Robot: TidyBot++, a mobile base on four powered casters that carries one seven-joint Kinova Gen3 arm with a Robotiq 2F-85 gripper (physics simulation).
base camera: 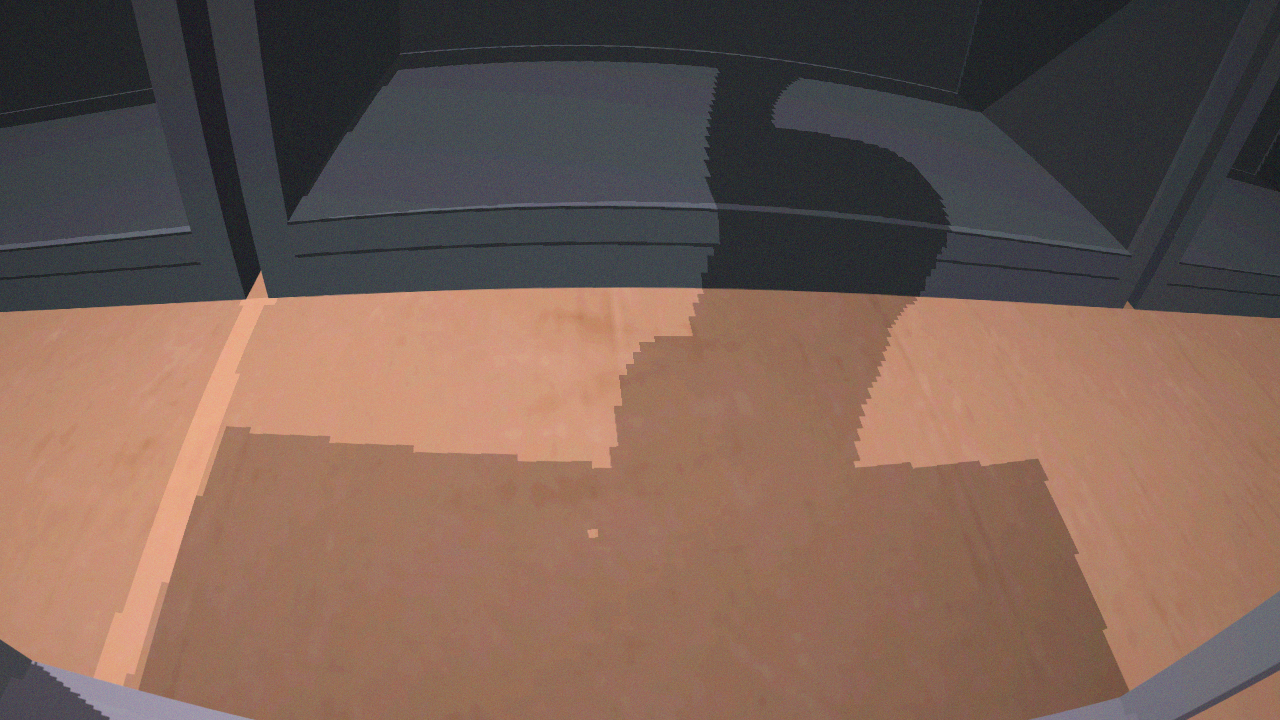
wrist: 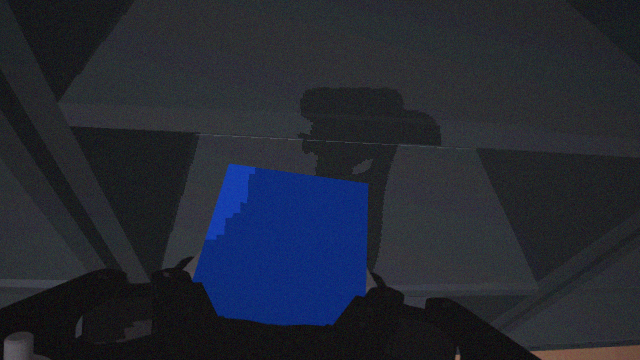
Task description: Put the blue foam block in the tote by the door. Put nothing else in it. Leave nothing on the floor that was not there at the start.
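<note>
The blue foam block is held between the two dark fingers of my gripper in the wrist view, low and a little left of the middle. My gripper is shut on it, one finger at its left side and one at its right. Part of the block's near end is hidden by the fingers. The gripper does not show in the base camera view. The tote and the door do not show in either view.
A dark shelf unit with open bays stands across the top of the base view and behind the block. The tan floor lies before it, with a pale strip at the left. The robot's shadow falls on the floor and unit.
</note>
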